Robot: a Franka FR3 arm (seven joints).
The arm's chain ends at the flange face. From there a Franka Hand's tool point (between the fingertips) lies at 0.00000 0.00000 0.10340 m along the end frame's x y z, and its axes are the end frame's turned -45 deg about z.
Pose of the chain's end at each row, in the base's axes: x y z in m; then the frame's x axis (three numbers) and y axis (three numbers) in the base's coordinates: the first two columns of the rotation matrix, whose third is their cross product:
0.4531 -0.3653 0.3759 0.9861 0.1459 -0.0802 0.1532 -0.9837 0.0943
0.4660 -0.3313 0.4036 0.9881 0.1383 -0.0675 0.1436 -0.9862 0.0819
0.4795 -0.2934 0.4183 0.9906 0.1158 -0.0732 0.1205 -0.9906 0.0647
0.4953 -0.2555 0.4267 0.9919 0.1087 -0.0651 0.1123 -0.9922 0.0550
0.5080 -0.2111 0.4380 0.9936 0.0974 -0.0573 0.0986 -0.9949 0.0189
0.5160 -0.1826 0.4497 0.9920 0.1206 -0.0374 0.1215 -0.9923 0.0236
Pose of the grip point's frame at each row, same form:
0.4464 -0.3762 0.2733 0.5889 0.7987 -0.1234 0.8056 -0.5924 0.0100
0.4603 -0.3407 0.3008 0.5972 0.7951 -0.1056 0.8002 -0.5996 0.0102
0.4728 -0.3009 0.3154 0.6153 0.7823 -0.0975 0.7857 -0.6186 -0.0060
0.4892 -0.2619 0.3237 0.6220 0.7785 -0.0849 0.7808 -0.6247 -0.0071
0.5023 -0.2136 0.3348 0.6329 0.7724 -0.0539 0.7723 -0.6346 -0.0272
0.5125 -0.1855 0.3464 0.6155 0.7869 -0.0431 0.7874 -0.6164 -0.0098

